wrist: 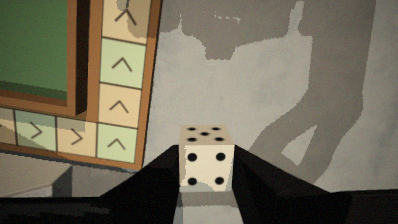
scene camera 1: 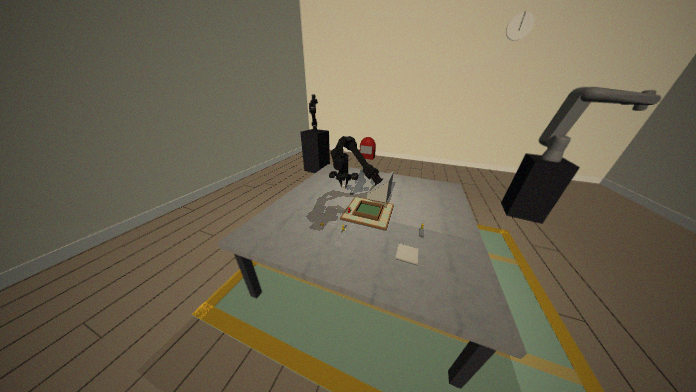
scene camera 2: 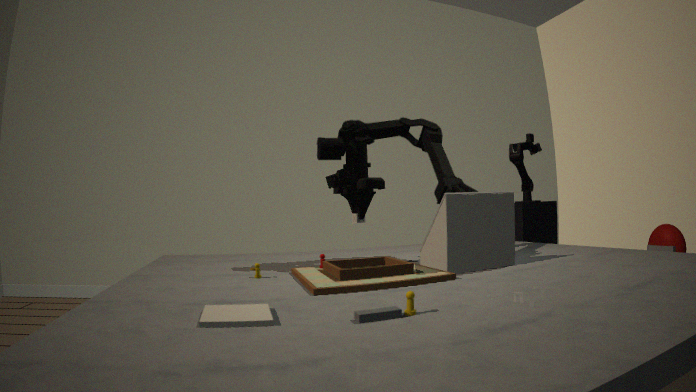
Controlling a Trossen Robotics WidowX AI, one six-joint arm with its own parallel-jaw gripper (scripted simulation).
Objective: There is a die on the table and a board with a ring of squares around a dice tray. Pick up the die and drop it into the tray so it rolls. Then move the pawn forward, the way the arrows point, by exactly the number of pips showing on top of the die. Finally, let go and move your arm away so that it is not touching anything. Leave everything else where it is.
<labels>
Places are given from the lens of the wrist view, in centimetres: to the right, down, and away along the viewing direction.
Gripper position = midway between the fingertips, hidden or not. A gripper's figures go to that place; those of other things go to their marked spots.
my gripper [wrist: 203, 152]: 0, 2, 11
white die [wrist: 206, 152]: 0, 2, 9
</labels>
